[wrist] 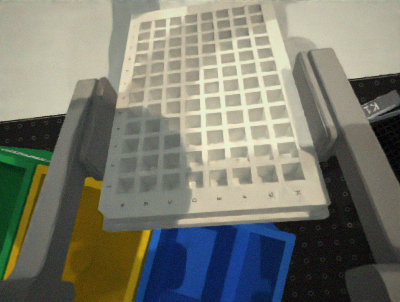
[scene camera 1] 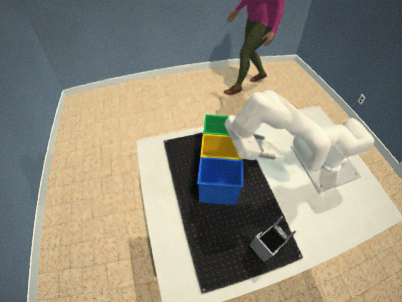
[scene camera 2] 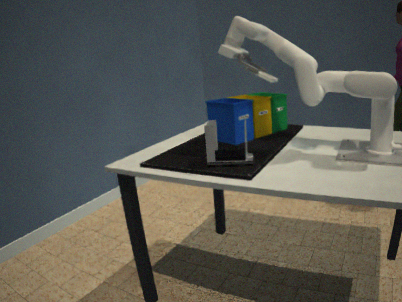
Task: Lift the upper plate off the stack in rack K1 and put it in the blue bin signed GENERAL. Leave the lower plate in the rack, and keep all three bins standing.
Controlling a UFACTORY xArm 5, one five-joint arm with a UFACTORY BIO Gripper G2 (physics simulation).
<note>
The pictures show: my gripper, a blue bin, a yellow bin and a whitish plate.
My gripper is seen too in the wrist view.
</note>
